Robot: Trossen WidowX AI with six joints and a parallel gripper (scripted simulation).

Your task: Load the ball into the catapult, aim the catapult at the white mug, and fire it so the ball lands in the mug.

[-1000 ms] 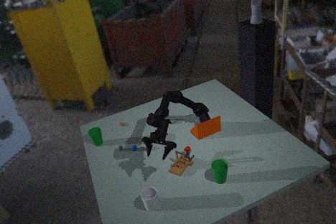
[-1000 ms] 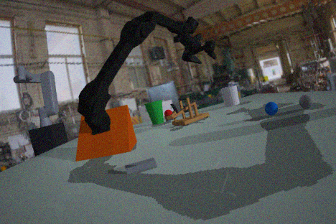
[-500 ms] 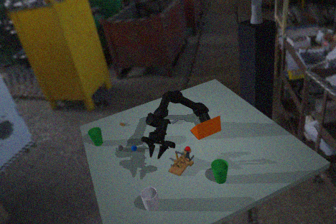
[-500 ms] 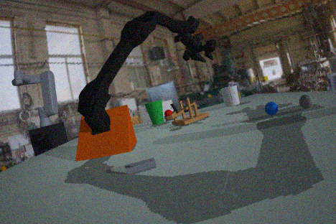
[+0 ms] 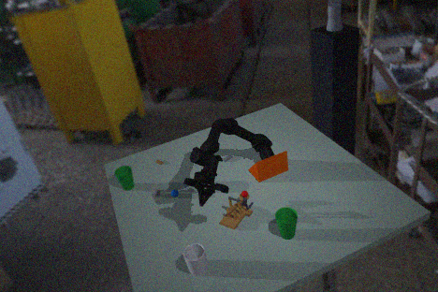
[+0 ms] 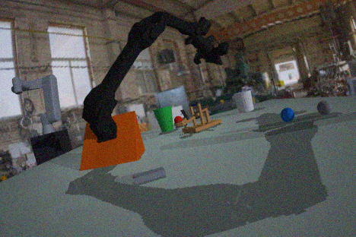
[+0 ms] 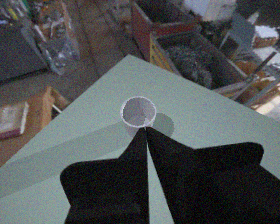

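Right now the red ball is 27 cm behind my gripper tip, 19 cm below it and 16 cm to the right of it. From my gripper tip the other things lie so: wooden catapult 21 cm behind, 20 cm below, 11 cm to the right; then white mug 22 cm below, 9 cm ahead, 7 cm to the left; then blue ball 42 cm to the right, 23 cm below, 2 cm ahead.
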